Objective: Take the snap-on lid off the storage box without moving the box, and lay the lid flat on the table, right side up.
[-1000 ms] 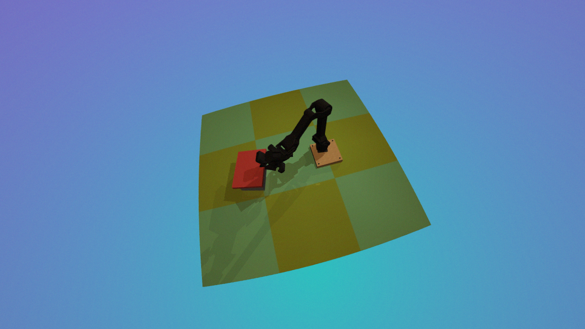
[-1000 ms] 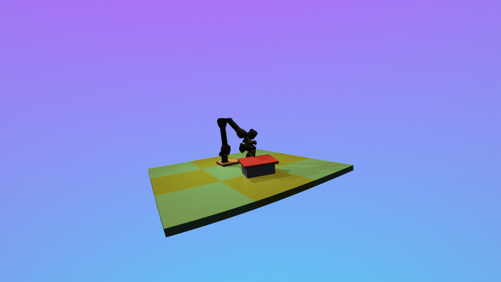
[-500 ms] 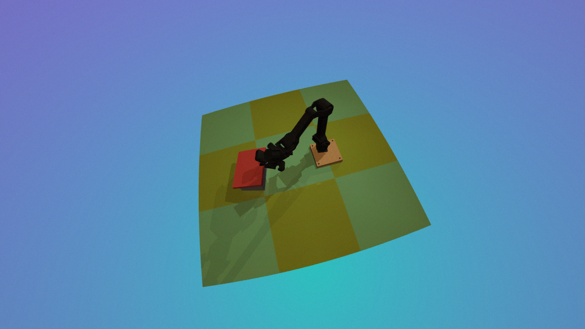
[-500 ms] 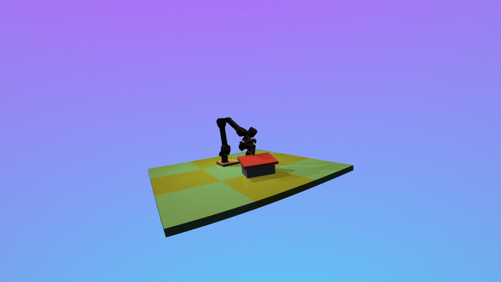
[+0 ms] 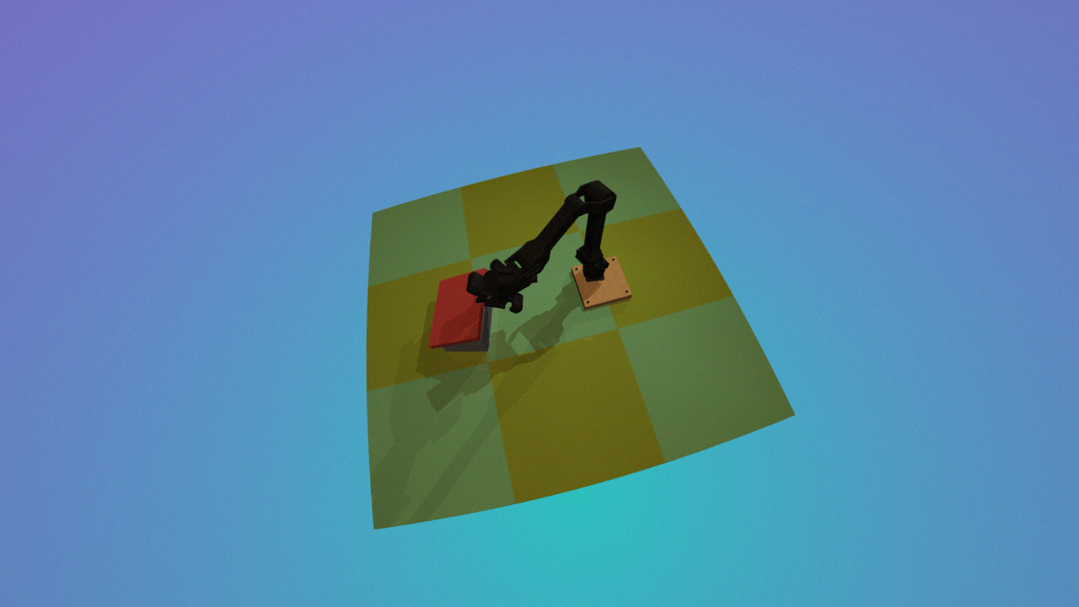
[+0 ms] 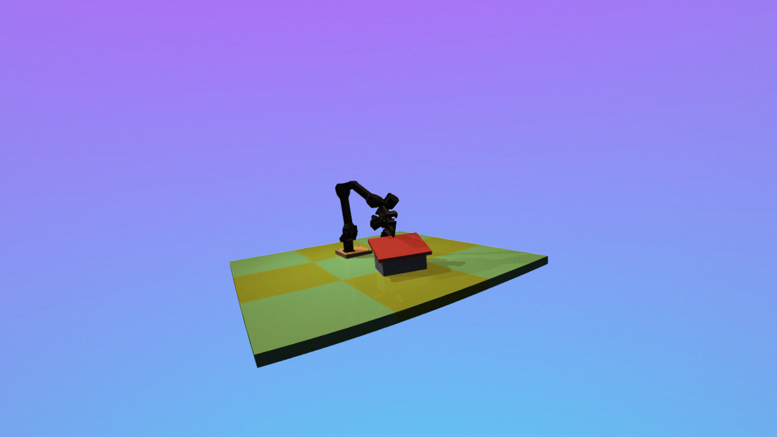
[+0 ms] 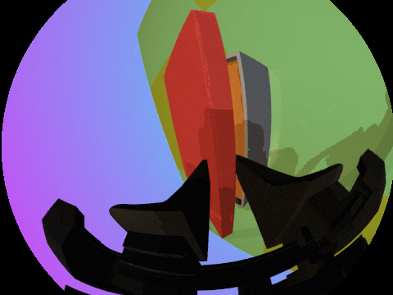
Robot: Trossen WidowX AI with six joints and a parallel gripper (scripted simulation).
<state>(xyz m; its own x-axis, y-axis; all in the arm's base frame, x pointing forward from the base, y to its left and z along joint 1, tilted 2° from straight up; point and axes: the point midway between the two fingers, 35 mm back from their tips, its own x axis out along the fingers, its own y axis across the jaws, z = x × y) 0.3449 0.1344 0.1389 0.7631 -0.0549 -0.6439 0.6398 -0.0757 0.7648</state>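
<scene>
Right now my gripper tip is 80 mm short of the red lid, 20 mm above it and 10 mm to the left of it. From my gripper tip the other things lie so: storage box: 90 mm below, 70 mm ahead.
</scene>
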